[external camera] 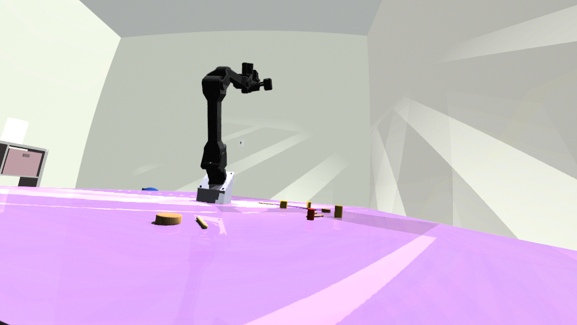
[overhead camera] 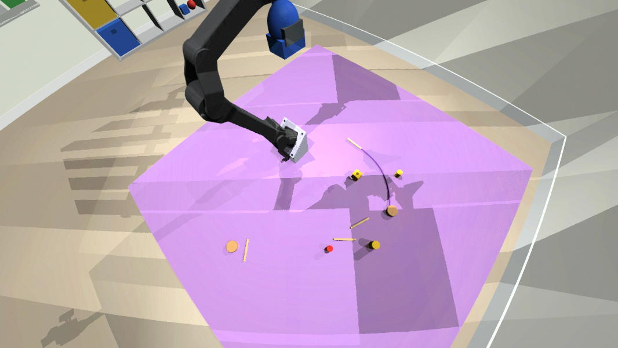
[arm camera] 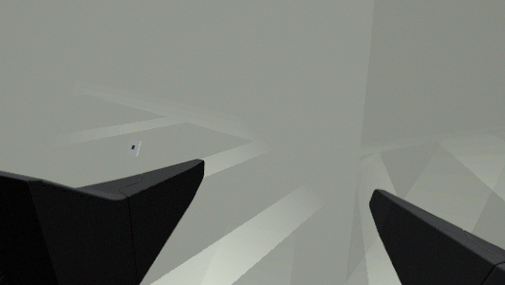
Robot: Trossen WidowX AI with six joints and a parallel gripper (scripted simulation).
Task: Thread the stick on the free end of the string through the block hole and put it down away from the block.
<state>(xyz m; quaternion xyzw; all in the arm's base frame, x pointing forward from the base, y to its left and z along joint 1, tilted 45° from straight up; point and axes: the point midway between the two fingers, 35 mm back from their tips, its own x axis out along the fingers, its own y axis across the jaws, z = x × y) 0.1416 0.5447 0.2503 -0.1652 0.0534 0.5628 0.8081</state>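
The yellow wooden block lies 67 cm below my gripper tip, 19 cm to the right of it and 19 cm ahead of it. Round my gripper tip: thin stick 68 cm below, 11 cm ahead, 6 cm to the right; then red piece 67 cm below, 47 cm to the right, 25 cm ahead.
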